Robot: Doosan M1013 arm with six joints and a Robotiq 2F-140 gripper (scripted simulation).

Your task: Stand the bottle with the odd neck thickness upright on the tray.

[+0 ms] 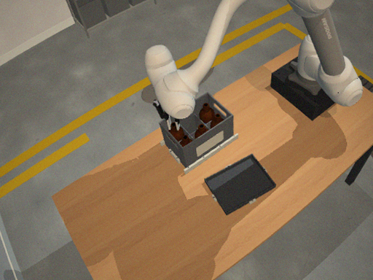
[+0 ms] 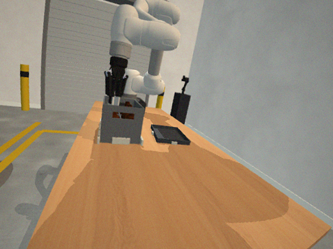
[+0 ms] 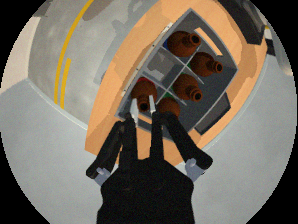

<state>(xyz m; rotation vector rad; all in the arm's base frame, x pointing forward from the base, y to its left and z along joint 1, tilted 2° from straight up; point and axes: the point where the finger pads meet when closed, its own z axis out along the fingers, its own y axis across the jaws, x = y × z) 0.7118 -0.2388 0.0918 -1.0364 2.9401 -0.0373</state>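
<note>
Now: hand 80 mm past the grey crate, 50 mm to the right of it and 90 mm above it. The rest, counted from my hand: dark tray 50 mm behind, 350 mm to the left, 160 mm below; glass bottle 80 mm behind, 100 mm to the left, 90 mm below.
</note>
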